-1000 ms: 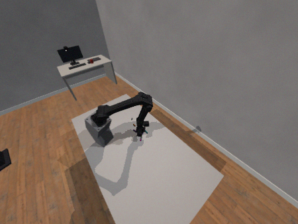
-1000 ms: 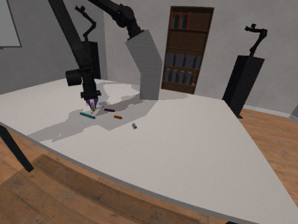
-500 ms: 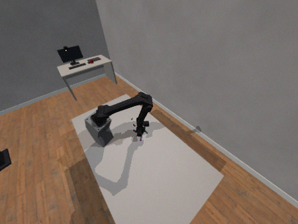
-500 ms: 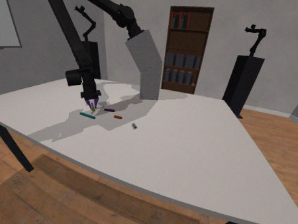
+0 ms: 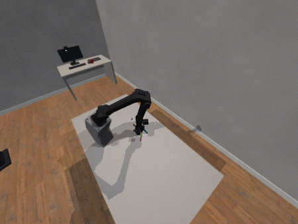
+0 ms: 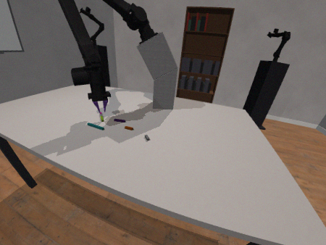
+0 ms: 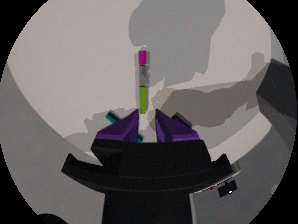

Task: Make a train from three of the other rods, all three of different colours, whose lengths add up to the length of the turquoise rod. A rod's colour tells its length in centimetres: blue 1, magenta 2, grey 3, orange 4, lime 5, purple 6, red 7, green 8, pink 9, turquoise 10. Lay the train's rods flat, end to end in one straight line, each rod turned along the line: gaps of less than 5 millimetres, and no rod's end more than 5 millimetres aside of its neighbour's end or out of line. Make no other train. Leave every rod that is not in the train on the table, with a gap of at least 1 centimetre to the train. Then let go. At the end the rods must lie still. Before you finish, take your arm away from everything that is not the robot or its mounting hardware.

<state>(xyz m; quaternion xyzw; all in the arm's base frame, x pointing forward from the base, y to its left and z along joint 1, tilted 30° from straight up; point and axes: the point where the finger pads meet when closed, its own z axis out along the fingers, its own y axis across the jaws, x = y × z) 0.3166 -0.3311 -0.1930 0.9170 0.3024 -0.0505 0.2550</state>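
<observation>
Now: the lime rod 1 cm to the right of my hand and 5 cm below it. From my hand the other things lie so: purple rod (9 cm to the left, 5 cm below); then turquoise rod (8 cm ahead, 5 cm below); then magenta rod (5 cm behind, 5 cm to the right, 5 cm below).
</observation>
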